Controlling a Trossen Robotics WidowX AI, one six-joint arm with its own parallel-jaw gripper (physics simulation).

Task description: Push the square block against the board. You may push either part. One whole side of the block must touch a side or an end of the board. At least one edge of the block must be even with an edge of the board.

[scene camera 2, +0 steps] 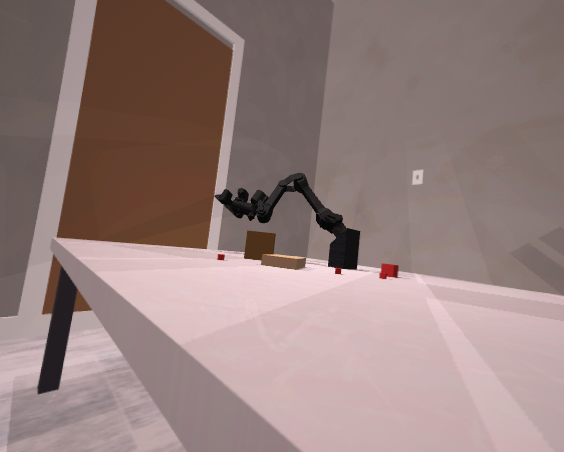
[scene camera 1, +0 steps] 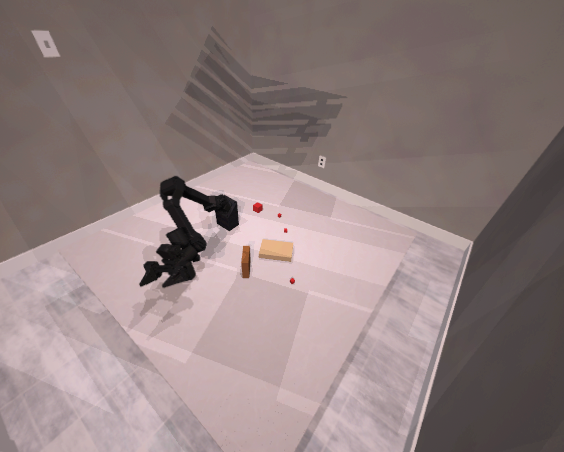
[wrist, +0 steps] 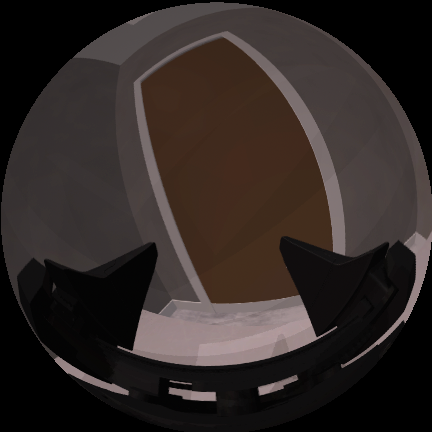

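Pixels of known places: gripper, fingertip midpoint: (scene camera 1: 151,286) (wrist: 218,246); arm's base at its link origin: (scene camera 2: 344,237) (scene camera 1: 225,206).
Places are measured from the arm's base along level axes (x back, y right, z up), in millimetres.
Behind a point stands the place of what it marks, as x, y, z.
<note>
A brown square block (scene camera 1: 245,262) @(-343, 189, -20) (scene camera 2: 260,244) @(-318, 143, -65) stands upright on its narrow edge. A light tan rectangular board (scene camera 1: 276,248) @(-343, -17, -92) (scene camera 2: 283,261) @(-401, -74, -104) lies flat to its right in scene camera 1, with a small gap between them there. In scene camera 2 the board's left end overlaps the block's lower right corner. My gripper (scene camera 1: 153,285) @(-289, 534, 123) (scene camera 2: 233,207) (wrist: 218,246) @(-289, 534, 123) is open and empty. It is raised above the table, left of the block in both scene views, and its fingers point away from the arm base. Neither the block nor the board shows in the wrist view.
A red cube (scene camera 1: 257,207) @(-47, -194, -86) (scene camera 2: 389,270) @(-54, -217, -101) lies near the arm base (scene camera 1: 227,215) @(-44, 26, -21) (scene camera 2: 345,250) @(-49, -41, -51). Small red pieces (scene camera 1: 279,215) @(-172, -248, -110) (scene camera 1: 285,230) @(-281, -168, -110) (scene camera 2: 383,275) @(-176, -256, -112) (scene camera 2: 338,271) @(-285, -177, -115) lie between that cube and the board. Another small red piece (scene camera 1: 292,281) @(-517, 78, -108) (scene camera 2: 220,257) @(-518, 66, -114) lies beyond the board.
</note>
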